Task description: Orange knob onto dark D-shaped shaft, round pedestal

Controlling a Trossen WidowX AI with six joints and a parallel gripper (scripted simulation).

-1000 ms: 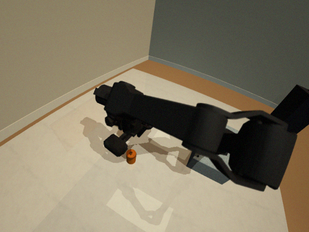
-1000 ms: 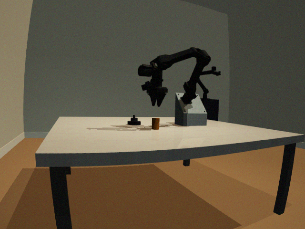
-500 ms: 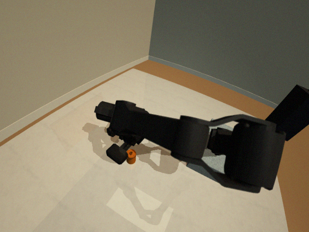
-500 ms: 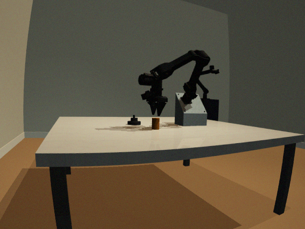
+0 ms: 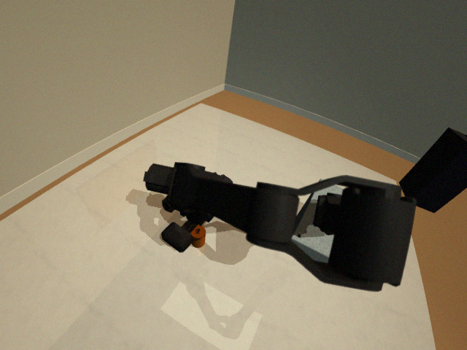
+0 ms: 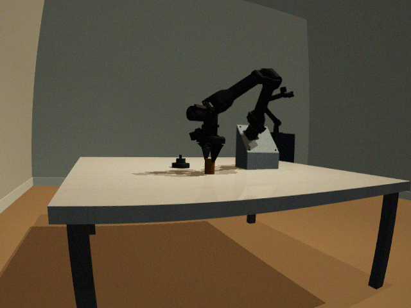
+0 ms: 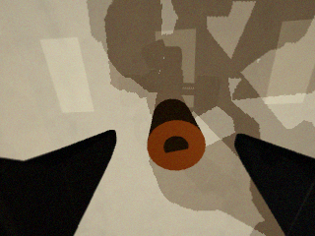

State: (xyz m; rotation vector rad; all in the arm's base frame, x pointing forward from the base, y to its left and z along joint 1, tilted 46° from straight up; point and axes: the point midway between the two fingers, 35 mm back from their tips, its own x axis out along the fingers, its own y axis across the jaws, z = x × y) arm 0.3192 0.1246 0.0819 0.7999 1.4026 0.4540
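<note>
My gripper tip is now 20 mm above the orange knob. The rest, counted from my gripper tip: pedestal 30 mm ahead, 230 mm to the right, 20 mm below.
</note>
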